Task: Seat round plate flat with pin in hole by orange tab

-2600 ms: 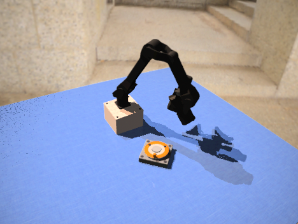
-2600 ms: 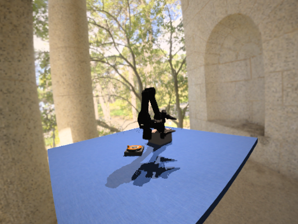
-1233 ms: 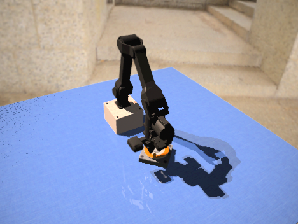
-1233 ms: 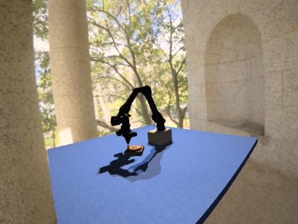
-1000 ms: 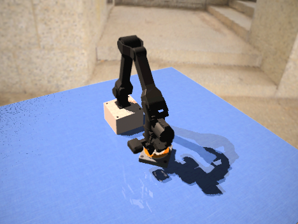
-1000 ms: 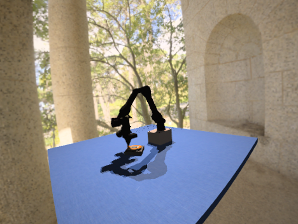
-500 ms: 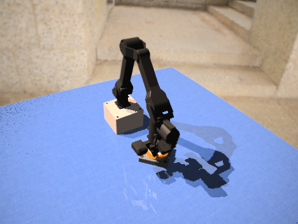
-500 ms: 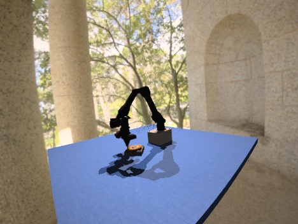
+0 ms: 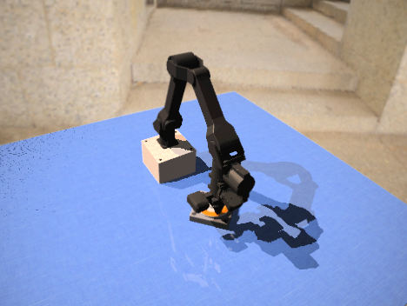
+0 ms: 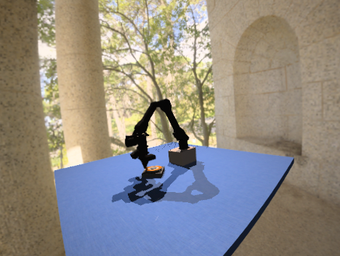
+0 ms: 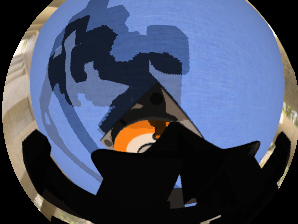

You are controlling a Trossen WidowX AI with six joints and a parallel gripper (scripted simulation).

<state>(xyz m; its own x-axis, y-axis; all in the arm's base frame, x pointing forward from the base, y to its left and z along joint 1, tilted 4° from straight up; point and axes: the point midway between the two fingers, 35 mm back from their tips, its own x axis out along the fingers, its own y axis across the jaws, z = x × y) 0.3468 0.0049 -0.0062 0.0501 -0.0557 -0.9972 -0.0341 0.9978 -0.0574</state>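
Now: gripper tip 3 cm past the round plate and 2 cm to the right of it. Round my gripper tip: square base (5 cm behind, 2 cm to the left, 2 cm below).
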